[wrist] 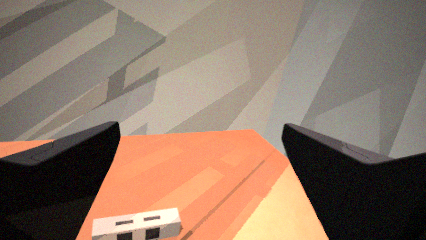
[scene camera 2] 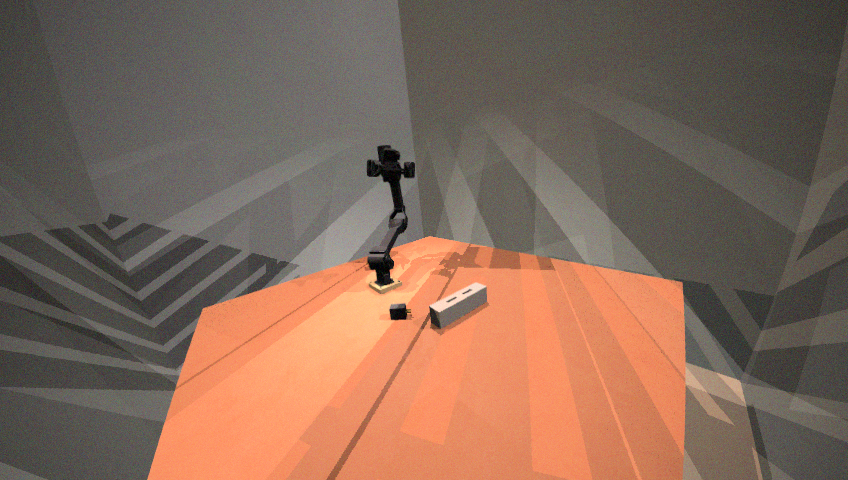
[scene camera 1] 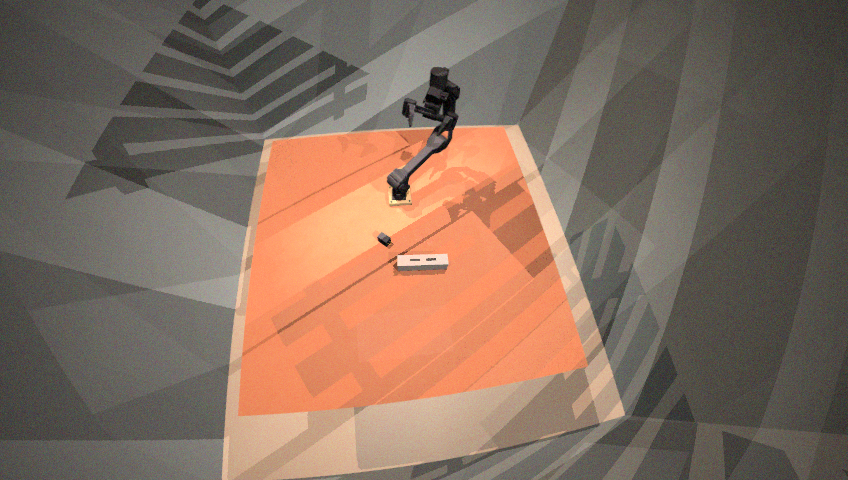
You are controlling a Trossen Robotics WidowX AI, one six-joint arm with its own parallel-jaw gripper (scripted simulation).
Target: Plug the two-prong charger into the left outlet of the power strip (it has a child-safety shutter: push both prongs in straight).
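My gripper is there in the wrist view [203,130], and scene camera 2 and scene camera 1 show it too. On my gripper, [scene camera 1: 448,120] and [scene camera 2: 409,164] are the same spot.
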